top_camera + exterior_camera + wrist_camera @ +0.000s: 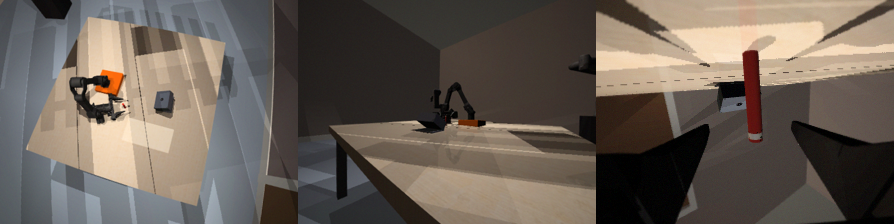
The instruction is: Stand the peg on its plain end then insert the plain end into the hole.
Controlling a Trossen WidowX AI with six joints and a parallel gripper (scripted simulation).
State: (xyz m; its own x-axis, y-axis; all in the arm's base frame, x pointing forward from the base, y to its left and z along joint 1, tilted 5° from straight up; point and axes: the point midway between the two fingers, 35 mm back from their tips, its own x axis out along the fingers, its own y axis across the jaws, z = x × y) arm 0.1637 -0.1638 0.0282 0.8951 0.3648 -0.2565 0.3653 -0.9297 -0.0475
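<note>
Right now my gripper tip is 1 cm past the red peg and 1 cm above it. The rest, counted from my gripper tip: dark sloped panel (27 cm ahead, 8 cm to the left, 2 cm below).
</note>
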